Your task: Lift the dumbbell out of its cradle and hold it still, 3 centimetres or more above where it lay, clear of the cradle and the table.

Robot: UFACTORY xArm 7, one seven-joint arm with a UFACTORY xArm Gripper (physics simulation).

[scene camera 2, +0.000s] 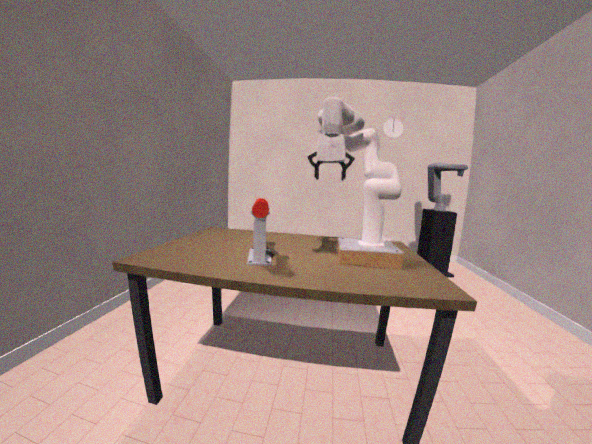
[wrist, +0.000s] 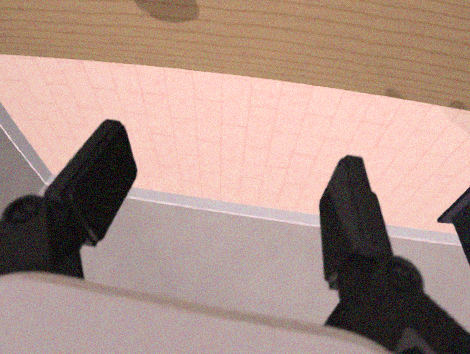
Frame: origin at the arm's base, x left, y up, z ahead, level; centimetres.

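Where they show: gripper, between the fingertips: [scene camera 2: 329, 180] [wrist: 228, 162]; arm's base, origin of its link: [scene camera 2: 371, 244].
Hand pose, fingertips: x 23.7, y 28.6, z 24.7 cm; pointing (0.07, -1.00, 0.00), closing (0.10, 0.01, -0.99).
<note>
Each offset is from my fingertips to the centre of the thing. "pt": to the spot under its first point. Level surfaces: height alone.
The red dumbbell {dx -15.0, dy -12.7, dz +27.6 cm} [scene camera 2: 260, 208] is seen end-on in the scene view, resting on top of its upright grey cradle {pt dx -5.6, dy -25.3, dz +25.6 cm} [scene camera 2: 260, 240], whose base plate stands on the table {dy -35.2 cm} [scene camera 2: 320, 272]. The far part of the dumbbell is hidden behind its near end. My gripper [scene camera 2: 330, 178] [wrist: 228, 162] is open and empty. In the scene view it hangs in the air, higher than the dumbbell and to its right. The dumbbell and cradle do not show in the wrist view, where the fingers stand wide apart against the floor and wall beyond the table edge.
The arm's base stands on a wooden block [scene camera 2: 371, 258] at the right of the table. Behind the table at the right is a black pedestal [scene camera 2: 437, 240] with a grey device [scene camera 2: 434, 182] on it. In the wrist view a dark shadow lies on the table [wrist: 280, 45].
</note>
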